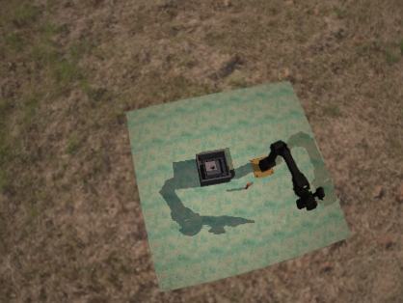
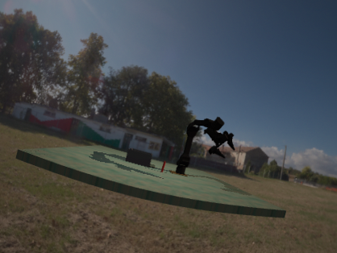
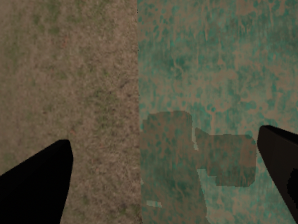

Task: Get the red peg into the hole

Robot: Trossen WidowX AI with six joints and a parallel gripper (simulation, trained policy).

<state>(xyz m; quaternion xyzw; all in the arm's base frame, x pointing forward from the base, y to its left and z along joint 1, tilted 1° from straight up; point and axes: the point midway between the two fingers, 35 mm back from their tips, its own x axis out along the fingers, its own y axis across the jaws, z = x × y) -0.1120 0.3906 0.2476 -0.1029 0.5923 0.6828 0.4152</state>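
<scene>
My gripper tip is now 310 mm short of the red peg, 310 mm to the left of it and 190 mm above it. Also, from my gripper tip: dark box: 470 mm ahead, 500 mm to the right, 210 mm below; then grey plate: 470 mm ahead, 500 mm to the right, 190 mm below.
</scene>
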